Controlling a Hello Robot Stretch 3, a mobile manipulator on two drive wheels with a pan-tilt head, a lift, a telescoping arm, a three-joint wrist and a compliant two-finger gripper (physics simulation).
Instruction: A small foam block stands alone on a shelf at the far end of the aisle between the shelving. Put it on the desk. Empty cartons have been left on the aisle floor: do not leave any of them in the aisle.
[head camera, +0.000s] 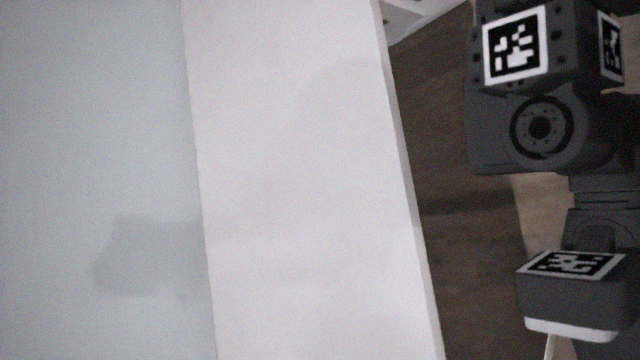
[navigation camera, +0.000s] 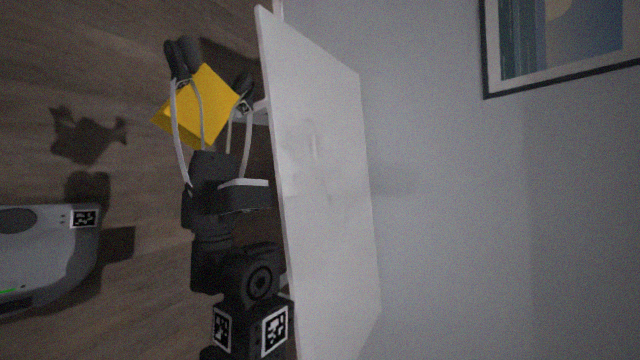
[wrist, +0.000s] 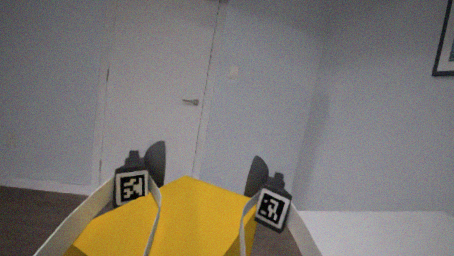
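The yellow foam block is held between the two fingers of my gripper, which is shut on it. The block is tilted relative to the desk edge in the navigation view. The white desk stands against the wall. Gripper and block are off the desk's long front edge, over the floor, not over the desk top. In the head view the wrist shows at the right, but the fingertips and block do not. No cartons or shelving show in these views.
My own base shows at the left of the navigation view. A white desk leg part shows beyond the desk edge. A framed picture hangs on the wall. A closed door and the room corner lie ahead in the wrist view.
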